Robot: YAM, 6 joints.
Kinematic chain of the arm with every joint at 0, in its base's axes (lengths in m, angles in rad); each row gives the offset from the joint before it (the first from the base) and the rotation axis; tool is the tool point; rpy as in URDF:
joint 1: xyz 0 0 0.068 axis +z
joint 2: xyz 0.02 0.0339 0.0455 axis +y
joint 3: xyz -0.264 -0.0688 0 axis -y
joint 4: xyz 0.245 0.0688 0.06 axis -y
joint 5: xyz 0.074 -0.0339 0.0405 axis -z
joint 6: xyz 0.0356 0 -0.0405 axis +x
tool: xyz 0 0 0 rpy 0 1.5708 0
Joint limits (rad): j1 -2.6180..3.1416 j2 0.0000..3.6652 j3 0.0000..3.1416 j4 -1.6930..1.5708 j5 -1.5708..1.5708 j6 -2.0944..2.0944
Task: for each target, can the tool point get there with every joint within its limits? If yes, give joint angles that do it. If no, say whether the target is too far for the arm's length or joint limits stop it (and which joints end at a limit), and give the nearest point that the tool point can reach.
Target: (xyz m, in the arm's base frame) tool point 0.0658 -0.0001 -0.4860
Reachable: no: joint limits stop it (at a limit: joint 2) | nearest point 0.1168 -0.0002 -0.3555 | short by 0.140 m
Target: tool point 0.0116 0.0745 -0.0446
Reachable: yes | joints 1.3999 2.5371 0.4224 -0.3643 -0.0357 -0.4659
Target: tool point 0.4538 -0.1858 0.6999
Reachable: no: too far | nearest point 0.3809 -0.1560 0.6017 | short by 0.126 m
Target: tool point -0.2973 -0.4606 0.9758
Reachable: no: too far | nearest point -0.1881 -0.2915 0.6472 | short by 0.385 m
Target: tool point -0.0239 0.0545 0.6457
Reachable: yes | joints -1.3441 0.8170 1.9672 -0.1356 0.3149 -0.2746
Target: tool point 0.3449 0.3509 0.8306
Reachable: no: too far | nearest point 0.2552 0.2597 0.6363 | short by 0.233 m
